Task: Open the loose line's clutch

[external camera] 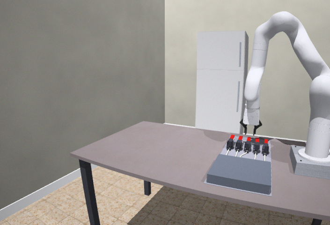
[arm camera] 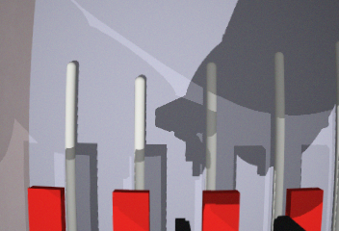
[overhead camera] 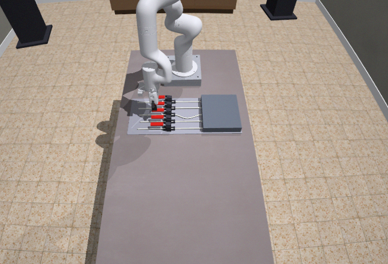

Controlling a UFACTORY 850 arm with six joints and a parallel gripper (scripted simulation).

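My hand is 10 cm above the pale base plate, 6 cm to the left of it and 1 cm past it.
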